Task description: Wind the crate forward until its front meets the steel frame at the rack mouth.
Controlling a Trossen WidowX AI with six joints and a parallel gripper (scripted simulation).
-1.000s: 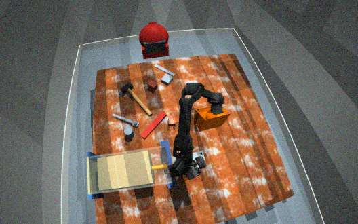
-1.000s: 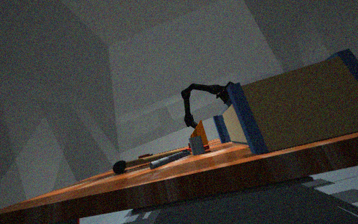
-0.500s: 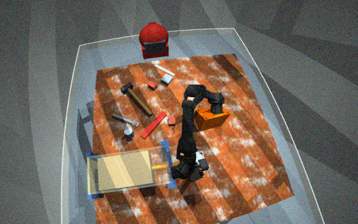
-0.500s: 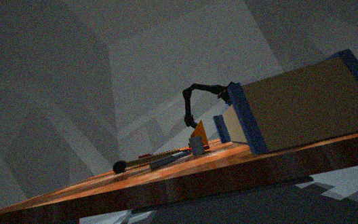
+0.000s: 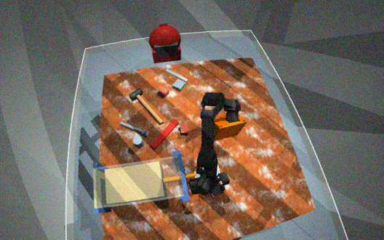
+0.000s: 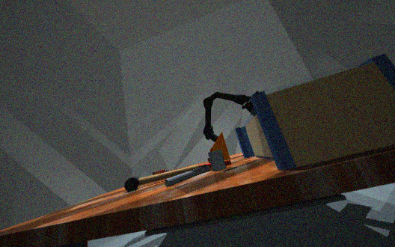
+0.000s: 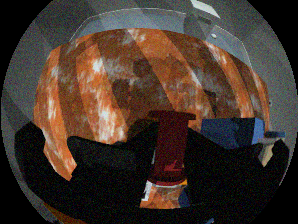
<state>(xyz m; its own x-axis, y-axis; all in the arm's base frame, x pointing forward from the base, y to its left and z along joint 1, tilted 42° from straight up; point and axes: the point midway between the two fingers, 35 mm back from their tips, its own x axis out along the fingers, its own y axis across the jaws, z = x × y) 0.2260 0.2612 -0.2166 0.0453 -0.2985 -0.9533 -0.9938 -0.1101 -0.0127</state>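
My gripper tip is 50 mm to the left of the red-knobbed winch handle, 30 mm above it and 20 mm past it. The rest, counted from my gripper tip: red knob: 20 mm to the right; blue steel frame: 120 mm ahead, 110 mm to the right, 30 mm below; winch: 110 mm to the right, 100 mm below, 60 mm behind.
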